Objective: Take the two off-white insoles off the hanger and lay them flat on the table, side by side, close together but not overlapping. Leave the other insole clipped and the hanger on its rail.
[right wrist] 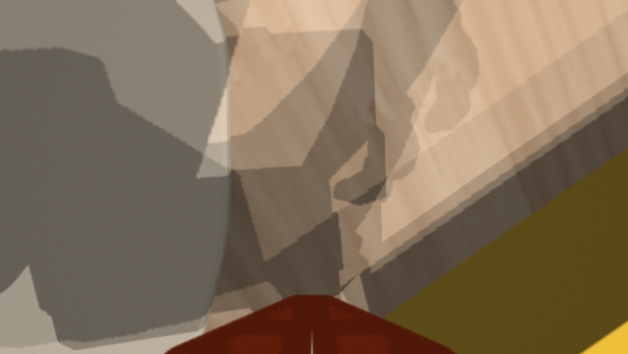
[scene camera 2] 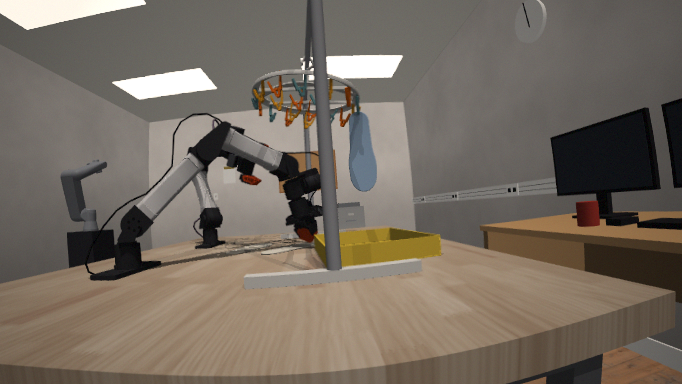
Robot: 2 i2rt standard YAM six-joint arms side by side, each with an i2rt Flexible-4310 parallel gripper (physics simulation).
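An off-white insole [scene camera 2: 282, 251] [right wrist: 125, 210] lies on the table left of the yellow box, partly in shadow. The second off-white insole cannot be told apart from pale patches in the scene view. A blue insole [scene camera 2: 362, 152] hangs clipped on the right side of the round hanger [scene camera 2: 271, 74]. My right gripper [scene camera 2: 306, 235] [right wrist: 311, 310] points down low over the table, beside the insole and the box; its red fingers are together with nothing seen between them. My left gripper [scene camera 2: 250, 179] is raised, behind the right arm's forearm; its finger gap cannot be made out.
A yellow box [scene camera 2: 390, 254] [right wrist: 500, 260] stands close to the right of the right gripper. A grey upright post [scene camera 2: 327, 175] with a pale foot bar [scene camera 2: 290, 279] stands in front of it. Orange, yellow and teal clips hang from the hanger above. The right arm crosses in front of the left arm.
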